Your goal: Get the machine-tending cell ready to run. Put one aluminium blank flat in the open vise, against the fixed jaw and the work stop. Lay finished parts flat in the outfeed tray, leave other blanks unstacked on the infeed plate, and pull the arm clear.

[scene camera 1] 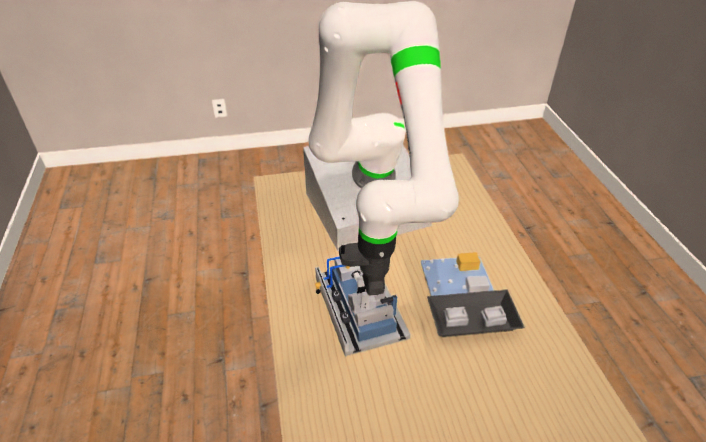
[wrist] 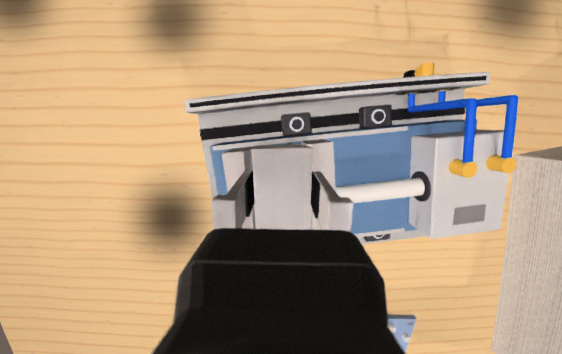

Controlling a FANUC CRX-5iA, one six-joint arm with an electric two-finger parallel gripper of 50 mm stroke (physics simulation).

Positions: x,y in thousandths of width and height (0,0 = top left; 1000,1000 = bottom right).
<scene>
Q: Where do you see a moving jaw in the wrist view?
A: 574,425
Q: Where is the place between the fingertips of my gripper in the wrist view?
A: At 503,521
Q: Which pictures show my gripper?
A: Scene camera 1 and the wrist view: all of them.
</scene>
